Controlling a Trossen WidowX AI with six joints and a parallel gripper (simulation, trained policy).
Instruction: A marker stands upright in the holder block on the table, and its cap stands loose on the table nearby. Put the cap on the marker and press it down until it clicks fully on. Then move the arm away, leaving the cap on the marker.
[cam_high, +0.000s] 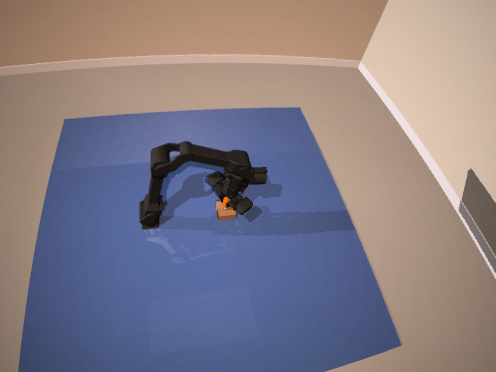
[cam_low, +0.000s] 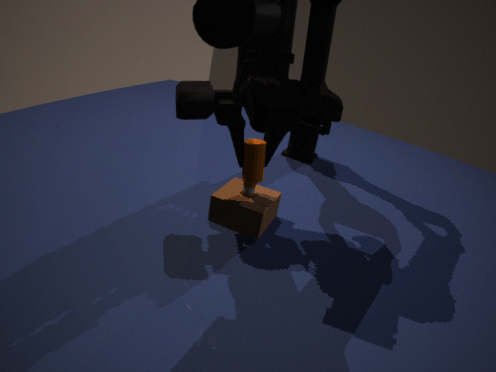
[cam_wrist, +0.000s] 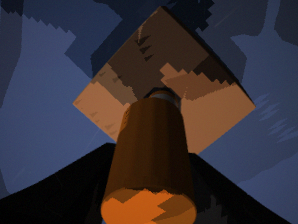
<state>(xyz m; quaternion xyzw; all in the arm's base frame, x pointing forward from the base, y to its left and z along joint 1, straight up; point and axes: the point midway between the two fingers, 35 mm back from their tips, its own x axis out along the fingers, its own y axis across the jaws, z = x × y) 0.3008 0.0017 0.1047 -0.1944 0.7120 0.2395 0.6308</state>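
Now: the tan holder block 10 mm ahead of my gripper tip and 50 mm below it. Also, from my gripper tip: orange cap (10 mm above).
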